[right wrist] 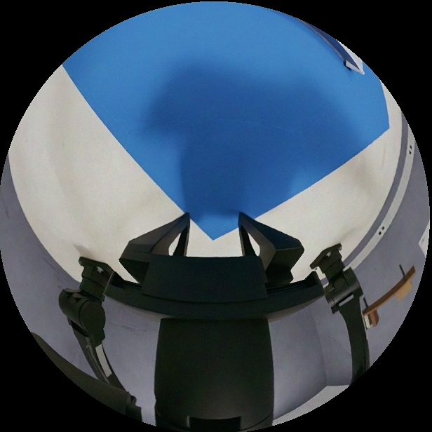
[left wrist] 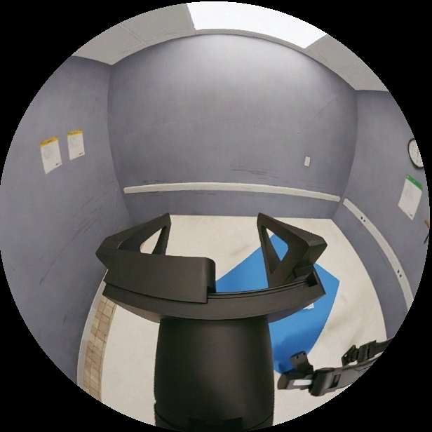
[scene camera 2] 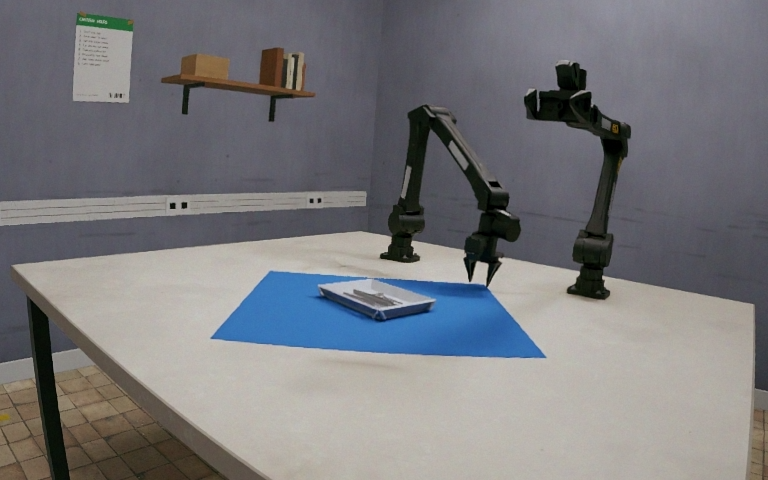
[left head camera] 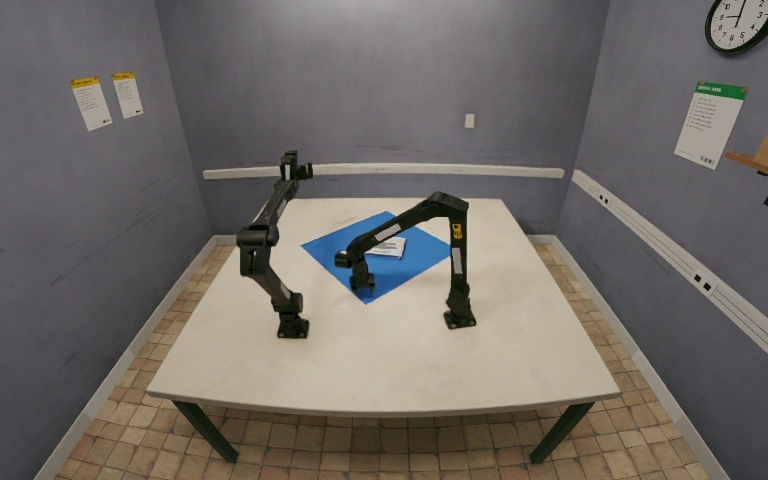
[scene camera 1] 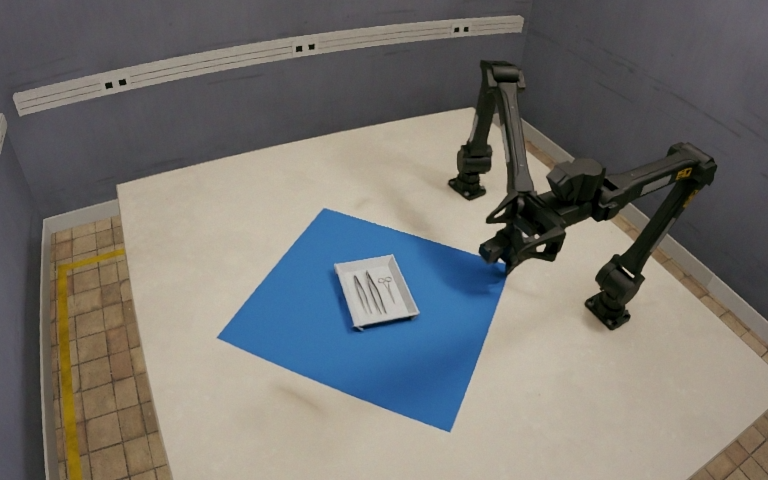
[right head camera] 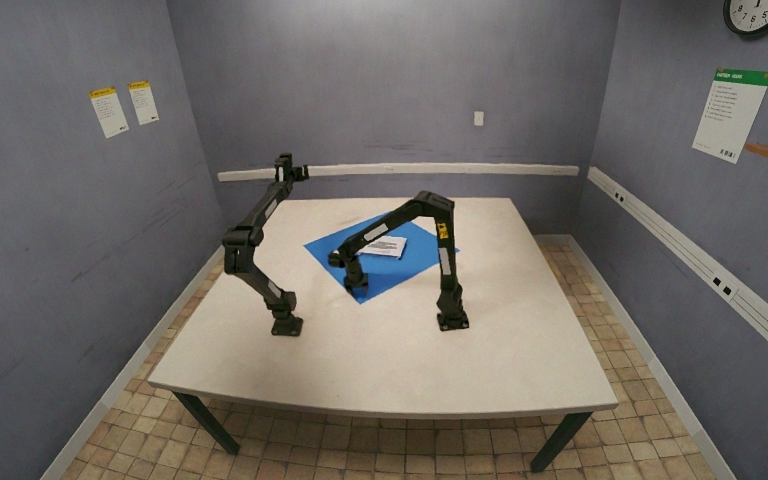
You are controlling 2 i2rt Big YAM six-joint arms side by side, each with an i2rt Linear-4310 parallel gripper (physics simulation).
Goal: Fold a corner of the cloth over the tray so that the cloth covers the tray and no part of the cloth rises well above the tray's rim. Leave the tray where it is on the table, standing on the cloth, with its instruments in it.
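A blue cloth [left head camera: 410,268] [right head camera: 387,276] [scene camera 1: 436,350] [scene camera 2: 271,322] [right wrist: 225,90] lies flat and turned as a diamond. A shallow white tray [scene camera 1: 403,280] [scene camera 2: 345,302] stands on it, with two tweezers [scene camera 1: 362,294] and small scissors [scene camera 1: 385,283] inside. My right gripper [left head camera: 362,289] [right head camera: 357,290] [scene camera 2: 479,282] [right wrist: 213,217] points down, partly open, its fingertips low over the cloth's near corner, which lies between and below them in the right wrist view. Nothing is pinched. My left gripper [left head camera: 308,170] [right head camera: 305,172] [scene camera 2: 555,104] [left wrist: 213,217] is wide open and empty, high above the table; in scene camera 1 it partly hides the right gripper.
Both arms stand on a pale table [left head camera: 351,367] [scene camera 2: 396,424]. The right arm reaches across above the cloth and partly hides the tray in both head views. Grey walls surround the table. A wall shelf [scene camera 2: 237,84] holds a box and books.
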